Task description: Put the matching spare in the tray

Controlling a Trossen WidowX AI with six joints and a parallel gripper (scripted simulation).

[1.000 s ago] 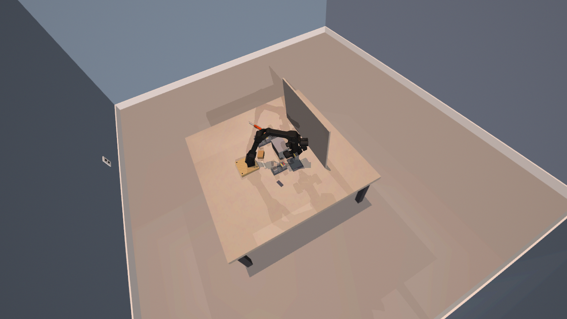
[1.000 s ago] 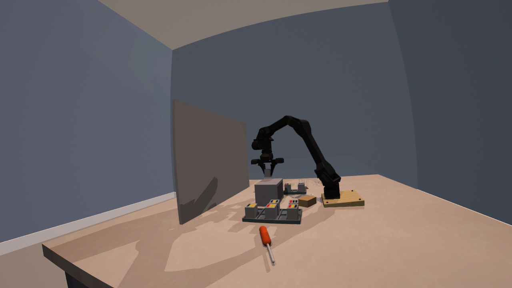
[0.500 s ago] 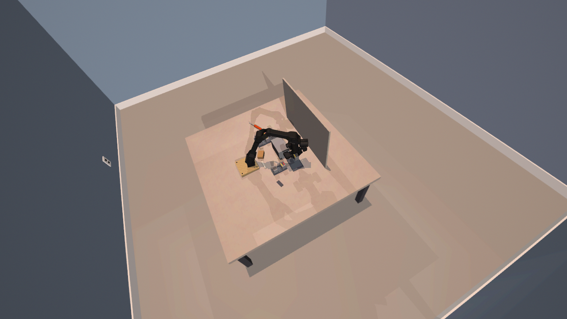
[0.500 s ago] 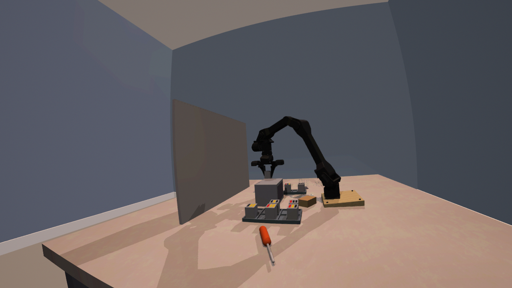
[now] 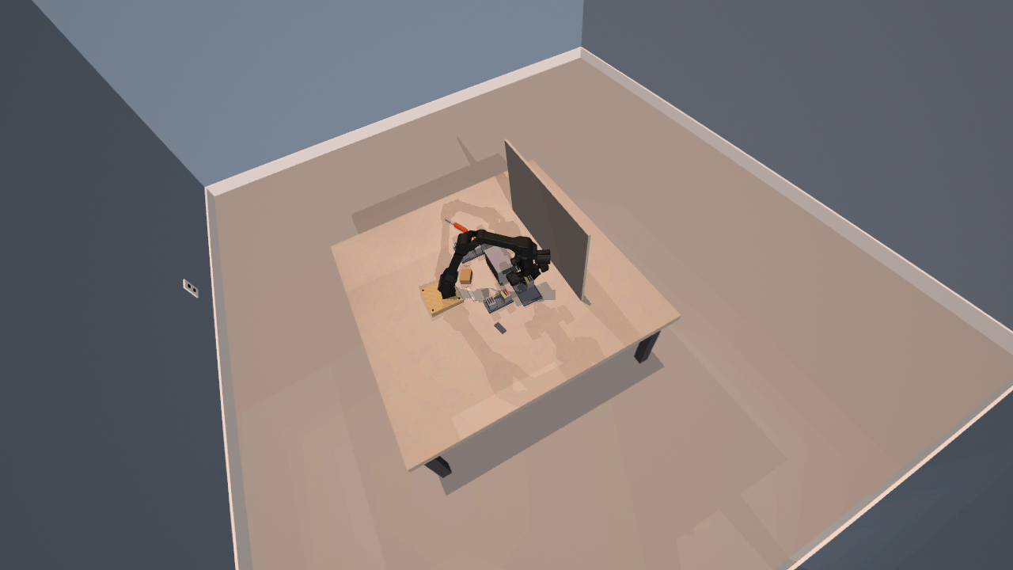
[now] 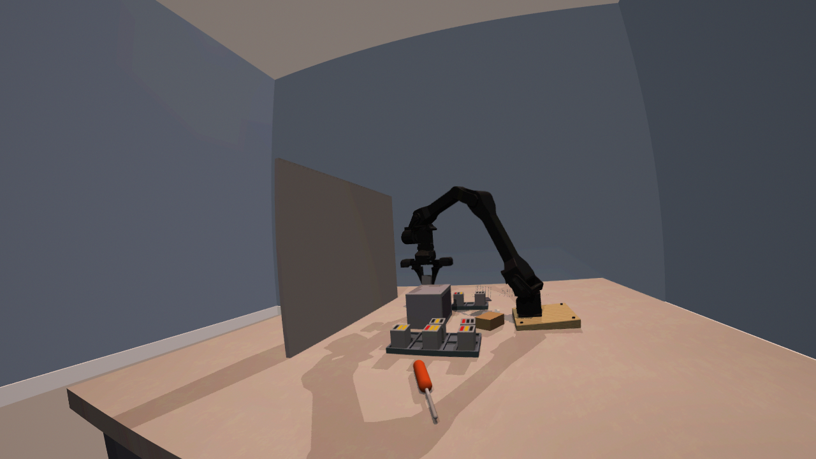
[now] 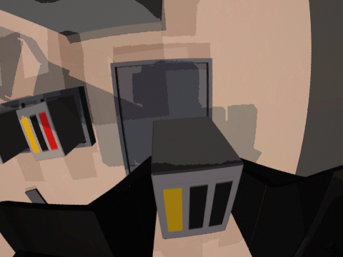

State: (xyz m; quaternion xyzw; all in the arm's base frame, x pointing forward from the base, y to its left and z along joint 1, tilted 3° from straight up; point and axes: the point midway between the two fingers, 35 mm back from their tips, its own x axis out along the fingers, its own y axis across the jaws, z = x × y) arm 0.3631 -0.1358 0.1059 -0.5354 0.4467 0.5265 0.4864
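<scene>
The dark tray is 7 cm below my gripper tip and 1 cm behind it. The rest, counted from my gripper tip: grey mounted unit 19 cm to the left, 8 cm behind, 3 cm below; then small dark piece 19 cm behind, 13 cm to the right, 8 cm below; then tall upright panel 21 cm to the left, 16 cm ahead, 15 cm above.
</scene>
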